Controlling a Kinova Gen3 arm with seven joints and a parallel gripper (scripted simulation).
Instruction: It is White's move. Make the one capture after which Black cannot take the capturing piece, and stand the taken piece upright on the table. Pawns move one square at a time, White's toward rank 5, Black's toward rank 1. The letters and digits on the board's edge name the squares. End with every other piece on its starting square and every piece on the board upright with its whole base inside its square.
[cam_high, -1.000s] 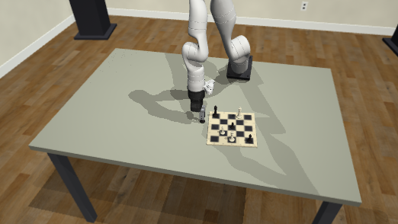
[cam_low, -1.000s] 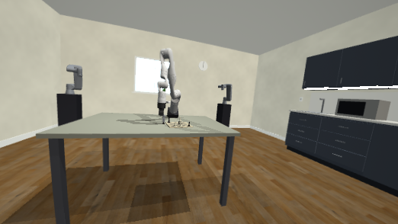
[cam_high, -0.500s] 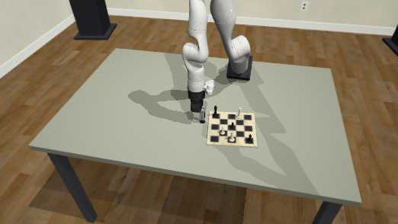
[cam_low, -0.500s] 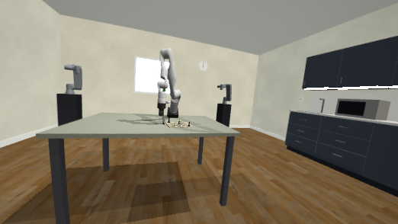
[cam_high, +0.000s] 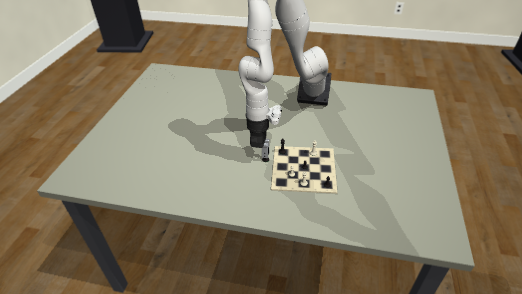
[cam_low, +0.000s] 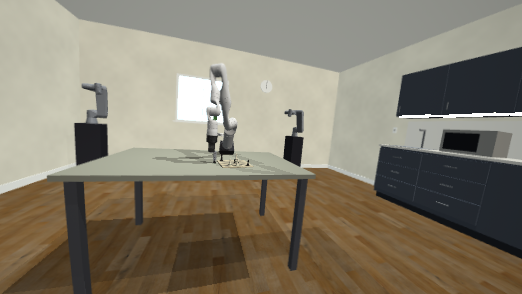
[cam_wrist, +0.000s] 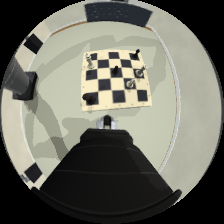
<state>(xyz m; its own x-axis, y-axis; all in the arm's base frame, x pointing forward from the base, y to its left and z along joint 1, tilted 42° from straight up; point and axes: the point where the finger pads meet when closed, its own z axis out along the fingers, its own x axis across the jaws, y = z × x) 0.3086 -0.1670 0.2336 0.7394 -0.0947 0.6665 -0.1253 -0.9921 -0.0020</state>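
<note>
Right now the chessboard is 40 mm ahead of my hand, 140 mm to the left of it and 40 mm below it.
</note>
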